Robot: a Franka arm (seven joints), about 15 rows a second.
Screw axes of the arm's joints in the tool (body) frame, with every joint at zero. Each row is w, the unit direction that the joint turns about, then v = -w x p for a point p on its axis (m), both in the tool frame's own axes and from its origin. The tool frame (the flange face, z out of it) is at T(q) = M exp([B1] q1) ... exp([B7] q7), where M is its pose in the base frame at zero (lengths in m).
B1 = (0, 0, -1, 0.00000, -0.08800, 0.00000)
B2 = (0, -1, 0, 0.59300, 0.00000, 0.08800)
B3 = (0, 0, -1, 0.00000, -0.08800, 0.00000)
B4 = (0, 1, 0, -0.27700, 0.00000, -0.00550)
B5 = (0, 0, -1, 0.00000, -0.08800, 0.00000)
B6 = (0, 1, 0, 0.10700, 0.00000, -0.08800)
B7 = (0, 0, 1, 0.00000, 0.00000, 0.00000)
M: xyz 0.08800 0.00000 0.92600 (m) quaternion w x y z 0 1 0 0
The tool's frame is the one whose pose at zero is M.
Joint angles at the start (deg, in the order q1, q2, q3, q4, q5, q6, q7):
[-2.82, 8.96, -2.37, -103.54, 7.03, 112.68, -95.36]
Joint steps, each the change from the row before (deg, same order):
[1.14, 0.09, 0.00, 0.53, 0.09, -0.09, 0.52]
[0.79, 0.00, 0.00, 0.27, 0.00, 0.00, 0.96]
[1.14, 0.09, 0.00, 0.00, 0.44, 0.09, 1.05]
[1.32, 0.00, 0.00, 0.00, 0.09, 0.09, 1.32]
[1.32, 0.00, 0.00, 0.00, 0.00, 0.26, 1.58]
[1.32, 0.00, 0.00, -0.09, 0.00, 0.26, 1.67]
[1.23, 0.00, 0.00, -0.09, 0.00, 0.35, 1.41]
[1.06, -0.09, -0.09, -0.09, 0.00, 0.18, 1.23]
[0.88, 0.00, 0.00, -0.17, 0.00, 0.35, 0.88]
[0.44, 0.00, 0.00, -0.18, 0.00, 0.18, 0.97]
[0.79, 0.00, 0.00, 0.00, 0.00, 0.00, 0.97]
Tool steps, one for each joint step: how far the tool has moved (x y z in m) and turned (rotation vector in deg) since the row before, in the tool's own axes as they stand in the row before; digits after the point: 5 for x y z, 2 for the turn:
[0.01245, 0.00195, -0.00199, -0.23, 0.08, -0.63]
[0.00856, 0.00097, -0.00132, -0.18, 0.01, 0.14]
[0.01242, 0.00032, 0.00212, 0.10, 0.42, 0.10]
[0.01402, -0.00023, 0.00147, 0.06, 0.10, 0.04]
[0.01391, -0.00025, 0.00122, -0.11, 0.02, 0.27]
[0.01379, -0.00092, 0.00196, -0.02, 0.02, 0.37]
[0.01283, -0.00105, 0.00170, -0.12, 0.03, 0.20]
[0.01019, -0.00148, 0.00069, -0.07, 0.02, 0.27]
[0.00900, -0.00130, 0.00192, -0.08, 0.02, 0.03]
[0.00435, -0.00100, 0.00173, 0.05, 0.00, 0.56]
[0.00821, -0.00154, 0.00096, 0.09, 0.01, 0.19]

